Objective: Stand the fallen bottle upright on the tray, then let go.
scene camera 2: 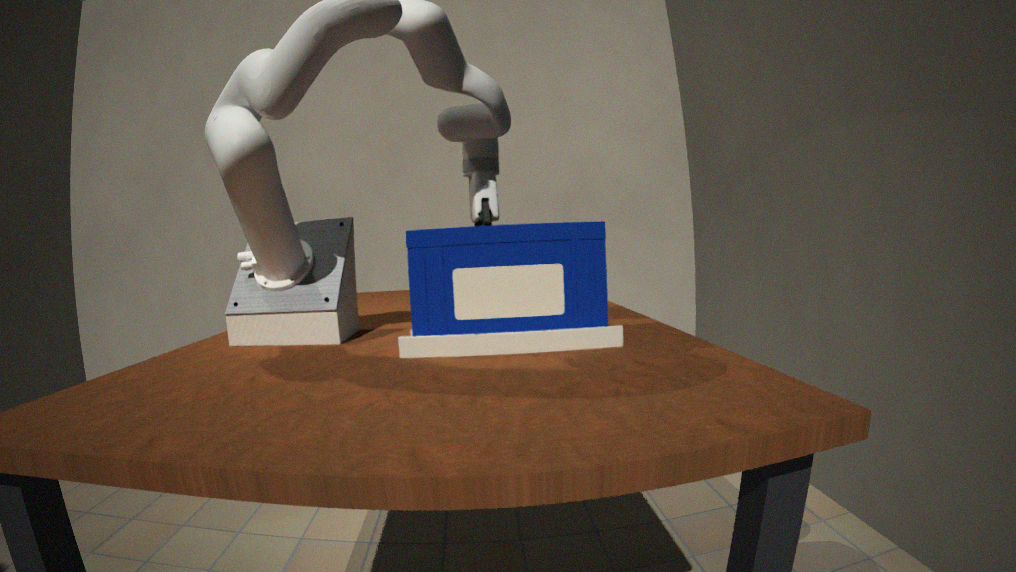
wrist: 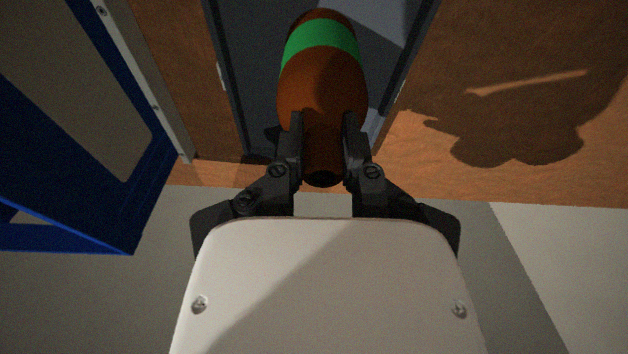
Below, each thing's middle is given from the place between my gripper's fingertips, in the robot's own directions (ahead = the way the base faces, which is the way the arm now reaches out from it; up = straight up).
Scene:
I see my gripper 40 mm above the brown bottle (wrist: pixel 322 76) and 10 mm short of it.

